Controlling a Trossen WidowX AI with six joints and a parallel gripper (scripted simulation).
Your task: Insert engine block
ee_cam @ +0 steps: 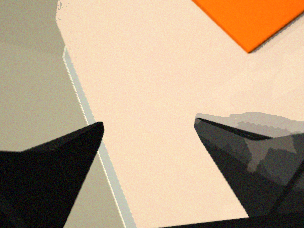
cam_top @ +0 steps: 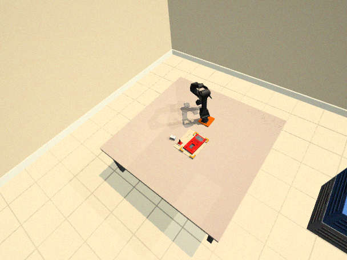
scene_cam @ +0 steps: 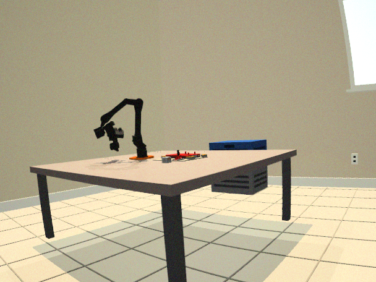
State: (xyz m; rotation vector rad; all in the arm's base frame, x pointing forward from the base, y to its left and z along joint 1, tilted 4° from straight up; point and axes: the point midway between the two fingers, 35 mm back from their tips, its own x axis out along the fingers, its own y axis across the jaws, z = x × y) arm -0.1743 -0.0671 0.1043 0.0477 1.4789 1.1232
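Right now my gripper tip is 51 cm short of the engine block, 12 cm to the left of it and 7 cm above it.
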